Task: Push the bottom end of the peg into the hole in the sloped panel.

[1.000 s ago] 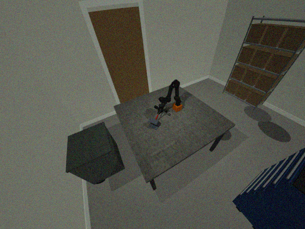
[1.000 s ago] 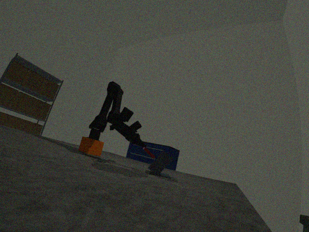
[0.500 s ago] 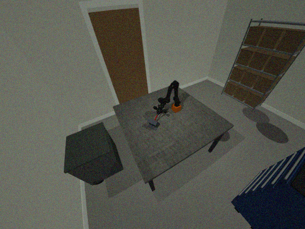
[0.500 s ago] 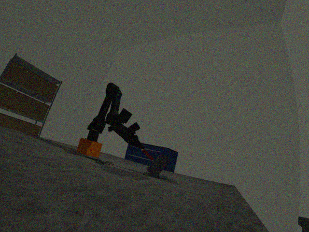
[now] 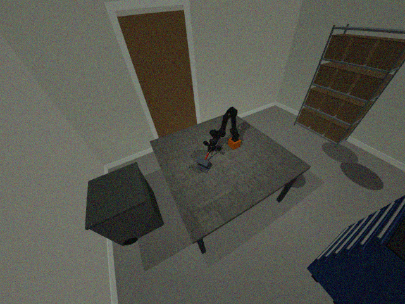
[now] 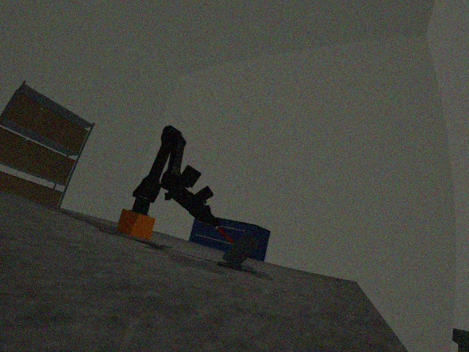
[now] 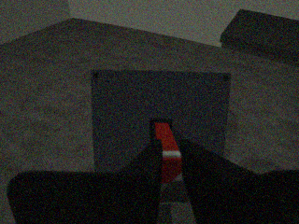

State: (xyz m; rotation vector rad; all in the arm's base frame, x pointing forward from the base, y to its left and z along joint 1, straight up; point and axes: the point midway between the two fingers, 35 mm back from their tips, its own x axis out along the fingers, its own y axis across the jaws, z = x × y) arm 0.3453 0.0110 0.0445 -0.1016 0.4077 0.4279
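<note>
Right now my gripper tip is 8 cm short of the sloped panel, 6 cm above it and 4 cm to the right of it. The rest, counted from my gripper tip: red peg (2 cm below, 1 cm ahead).
</note>
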